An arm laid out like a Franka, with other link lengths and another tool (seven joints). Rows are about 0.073 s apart.
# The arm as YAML. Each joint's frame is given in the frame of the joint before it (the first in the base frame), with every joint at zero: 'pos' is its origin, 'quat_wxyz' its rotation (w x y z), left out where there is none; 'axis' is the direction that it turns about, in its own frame. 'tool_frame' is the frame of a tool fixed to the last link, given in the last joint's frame.
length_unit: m
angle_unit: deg
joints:
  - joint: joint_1
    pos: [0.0, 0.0, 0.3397]
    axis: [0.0, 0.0, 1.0]
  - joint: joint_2
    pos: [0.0, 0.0, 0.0]
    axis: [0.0, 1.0, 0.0]
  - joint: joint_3
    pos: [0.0, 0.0, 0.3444]
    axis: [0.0, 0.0, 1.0]
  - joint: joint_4
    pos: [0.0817, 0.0, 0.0]
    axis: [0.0, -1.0, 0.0]
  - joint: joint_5
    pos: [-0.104, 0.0, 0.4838]
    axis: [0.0, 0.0, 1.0]
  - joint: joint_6
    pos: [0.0, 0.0, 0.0]
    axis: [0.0, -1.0, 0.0]
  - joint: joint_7
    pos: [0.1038, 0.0, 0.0]
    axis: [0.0, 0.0, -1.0]
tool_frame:
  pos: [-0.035, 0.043, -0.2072]
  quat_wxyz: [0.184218, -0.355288, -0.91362, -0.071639]
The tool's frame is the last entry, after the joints.
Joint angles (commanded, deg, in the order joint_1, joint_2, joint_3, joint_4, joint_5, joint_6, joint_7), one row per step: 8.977 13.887 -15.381 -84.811 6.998 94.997 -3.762; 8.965 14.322 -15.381 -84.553 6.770 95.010 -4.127; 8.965 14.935 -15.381 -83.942 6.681 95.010 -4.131; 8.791 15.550 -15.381 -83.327 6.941 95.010 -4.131; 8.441 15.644 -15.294 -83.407 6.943 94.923 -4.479; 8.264 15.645 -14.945 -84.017 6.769 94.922 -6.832; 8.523 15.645 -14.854 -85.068 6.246 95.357 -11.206; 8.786 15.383 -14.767 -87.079 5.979 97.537 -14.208; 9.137 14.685 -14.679 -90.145 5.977 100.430 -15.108; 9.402 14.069 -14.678 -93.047 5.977 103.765 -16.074
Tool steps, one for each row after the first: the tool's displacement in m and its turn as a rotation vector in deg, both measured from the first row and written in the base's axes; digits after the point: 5 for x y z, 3 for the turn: 0.00148 -0.00090 -0.00307 -0.302 0.164 0.401; 0.00474 -0.00078 -0.00487 -0.548 0.174 0.458; 0.00819 -0.00163 -0.00639 -0.451 0.142 0.289; 0.00757 -0.00517 -0.00844 -0.401 0.384 0.369; 0.00380 -0.00558 -0.01454 -0.275 0.884 2.859; -0.00147 -0.00644 -0.02447 -0.412 1.323 7.559; -0.00316 -0.00686 -0.03866 -0.515 0.786 10.728; -0.00592 -0.00448 -0.05679 -0.436 0.219 11.755; -0.00720 -0.00422 -0.07398 -0.526 -0.859 12.672
